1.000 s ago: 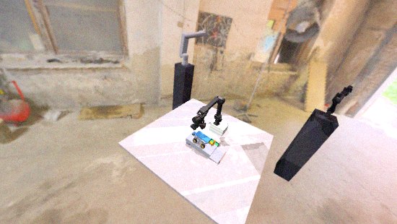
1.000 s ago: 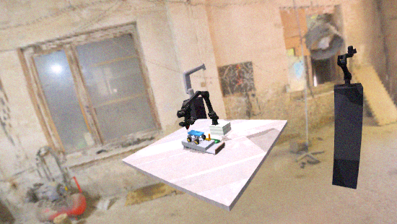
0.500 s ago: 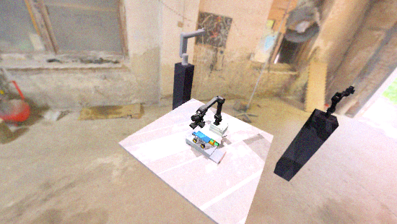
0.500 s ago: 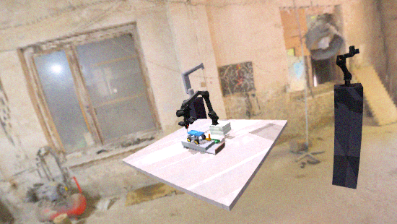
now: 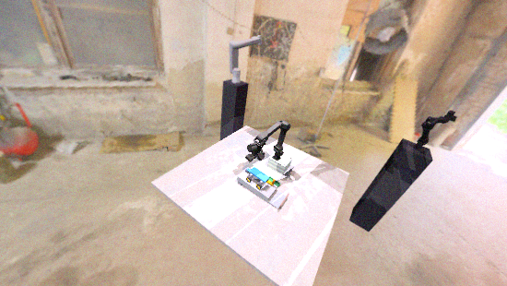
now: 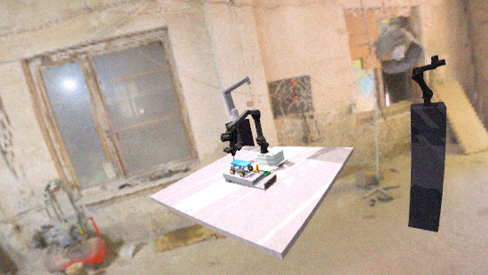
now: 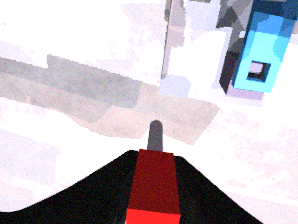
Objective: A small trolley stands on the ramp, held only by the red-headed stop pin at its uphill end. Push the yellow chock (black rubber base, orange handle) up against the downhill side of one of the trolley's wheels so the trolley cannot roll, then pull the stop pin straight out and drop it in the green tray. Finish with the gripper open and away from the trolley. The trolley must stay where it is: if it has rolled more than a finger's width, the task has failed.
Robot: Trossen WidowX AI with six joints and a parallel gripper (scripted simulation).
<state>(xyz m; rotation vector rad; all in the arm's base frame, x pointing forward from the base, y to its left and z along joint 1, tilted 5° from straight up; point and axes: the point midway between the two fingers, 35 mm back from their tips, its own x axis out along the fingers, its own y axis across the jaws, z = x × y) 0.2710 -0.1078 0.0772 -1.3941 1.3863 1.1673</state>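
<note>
The green tray lies 70 mm behind my gripper tip, 220 mm to the left of it and 180 mm below it. Also, from my gripper tip: trolley: 70 mm ahead, 130 mm to the left, 60 mm below; yellow chock: 10 mm ahead, 230 mm to the left, 90 mm below; stop pin: right at my gripper tip.
</note>
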